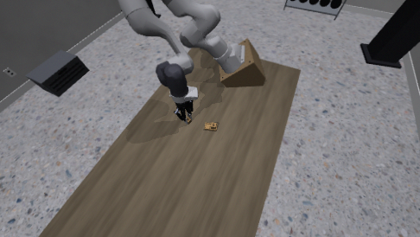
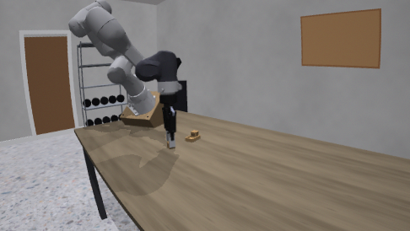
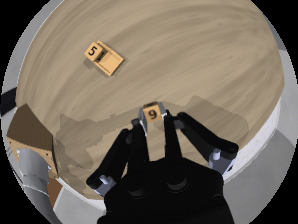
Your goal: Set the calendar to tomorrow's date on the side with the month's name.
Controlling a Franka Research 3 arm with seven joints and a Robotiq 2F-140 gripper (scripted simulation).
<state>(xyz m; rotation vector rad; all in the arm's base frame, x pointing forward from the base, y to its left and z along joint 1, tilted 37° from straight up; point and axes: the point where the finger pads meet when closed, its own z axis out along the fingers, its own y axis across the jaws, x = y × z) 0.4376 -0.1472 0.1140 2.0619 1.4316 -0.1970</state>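
Now: hand 3 cm above the cube. Also, from my hand: tray 15 cm to the left, 3 cm below.
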